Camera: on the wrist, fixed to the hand. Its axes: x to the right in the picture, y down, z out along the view.
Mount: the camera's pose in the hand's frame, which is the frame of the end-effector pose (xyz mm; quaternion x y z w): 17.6 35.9 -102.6 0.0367 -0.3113 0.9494 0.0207
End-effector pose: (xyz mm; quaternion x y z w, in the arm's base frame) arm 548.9 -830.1 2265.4 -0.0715 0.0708 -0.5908 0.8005
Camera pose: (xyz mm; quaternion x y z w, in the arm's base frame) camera 567.3 -839.6 2157.3 -0.0888 -0.2015 0.7674 0.6021
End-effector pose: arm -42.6 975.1 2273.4 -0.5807 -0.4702 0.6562 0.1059
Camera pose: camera 55.1 1018.6 2247.1 0.2502 -0.5327 -0.3121 0.7458
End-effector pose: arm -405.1 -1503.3 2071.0 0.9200 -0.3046 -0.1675 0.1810
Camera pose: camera -366.8 -1517.4 2173.3 -0.3156 -0.9422 -0.1068 0.0342
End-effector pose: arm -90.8 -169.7 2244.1 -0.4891 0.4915 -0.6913 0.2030
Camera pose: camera -195.6 -149.3 2217.0 0.2488 0.3860 0.3126 0.8315
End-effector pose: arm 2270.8 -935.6 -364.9 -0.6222 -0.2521 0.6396 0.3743
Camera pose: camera 2366.9 -957.6 -414.0 0.0394 -0.4925 -0.5716 0.6552
